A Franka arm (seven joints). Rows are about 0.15 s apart.
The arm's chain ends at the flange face. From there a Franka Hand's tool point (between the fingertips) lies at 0.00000 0.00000 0.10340 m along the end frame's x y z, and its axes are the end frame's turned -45 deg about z.
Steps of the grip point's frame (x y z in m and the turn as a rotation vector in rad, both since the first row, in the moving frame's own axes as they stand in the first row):
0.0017, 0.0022, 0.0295, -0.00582, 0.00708, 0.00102
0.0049, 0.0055, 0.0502, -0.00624, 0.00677, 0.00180
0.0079, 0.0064, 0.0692, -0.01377, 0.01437, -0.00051
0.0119, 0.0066, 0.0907, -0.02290, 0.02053, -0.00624
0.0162, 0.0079, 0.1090, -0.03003, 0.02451, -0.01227
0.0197, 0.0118, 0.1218, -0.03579, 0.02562, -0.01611
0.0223, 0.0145, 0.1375, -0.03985, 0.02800, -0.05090
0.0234, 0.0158, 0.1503, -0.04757, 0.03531, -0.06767
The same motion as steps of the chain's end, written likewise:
0.0018, 0.0004, 0.0295, 0.00089, 0.00912, 0.00102
0.0064, 0.0005, 0.0502, 0.00037, 0.00920, 0.00180
0.0081, -0.0010, 0.0692, 0.00042, 0.01990, -0.00051
0.0099, -0.0039, 0.0907, -0.00168, 0.03071, -0.00624
0.0131, -0.0062, 0.1091, -0.00390, 0.03857, -0.01227
0.0178, -0.0063, 0.1219, -0.00719, 0.04342, -0.01611
0.0210, -0.0063, 0.1376, -0.00838, 0.04798, -0.05090
0.0216, -0.0061, 0.1505, -0.00867, 0.05861, -0.06767

